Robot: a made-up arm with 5 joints.
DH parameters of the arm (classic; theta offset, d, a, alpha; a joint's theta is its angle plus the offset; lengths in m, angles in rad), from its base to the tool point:
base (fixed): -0.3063 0 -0.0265 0
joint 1: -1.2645 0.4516 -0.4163 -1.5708
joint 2: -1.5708 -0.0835 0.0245 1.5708
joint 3: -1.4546 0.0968 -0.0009 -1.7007
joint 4: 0 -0.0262 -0.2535 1.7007
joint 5: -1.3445 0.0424 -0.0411 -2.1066
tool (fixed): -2.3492 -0.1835 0 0
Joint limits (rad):
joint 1: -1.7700..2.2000
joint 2: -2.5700..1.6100
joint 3: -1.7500..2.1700
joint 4: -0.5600..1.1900
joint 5: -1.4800..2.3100
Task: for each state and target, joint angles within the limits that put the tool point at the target. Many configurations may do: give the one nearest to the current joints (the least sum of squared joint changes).
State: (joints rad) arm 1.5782 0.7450 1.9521 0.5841 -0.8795
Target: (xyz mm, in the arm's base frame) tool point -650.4 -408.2 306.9
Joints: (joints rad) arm 1.9923 0.5378 2.0109 -0.1144 -1.4290
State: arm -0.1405 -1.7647 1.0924 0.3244 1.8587
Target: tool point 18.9 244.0 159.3
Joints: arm -0.6246 -1.5223 0.7183 0.2561 1.9460
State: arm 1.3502 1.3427 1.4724 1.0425 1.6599
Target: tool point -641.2 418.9 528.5
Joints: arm 0.7095 0.6908 1.1834 0.3011 2.2200
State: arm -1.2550 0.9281 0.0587 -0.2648 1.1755
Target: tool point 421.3 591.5 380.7
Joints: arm -0.4890 0.9133 0.3178 -0.3406 1.3503
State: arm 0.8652 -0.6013 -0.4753 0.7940 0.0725
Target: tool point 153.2 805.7 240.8
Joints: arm 0.0395 -0.6960 -0.3622 0.5143 0.1388
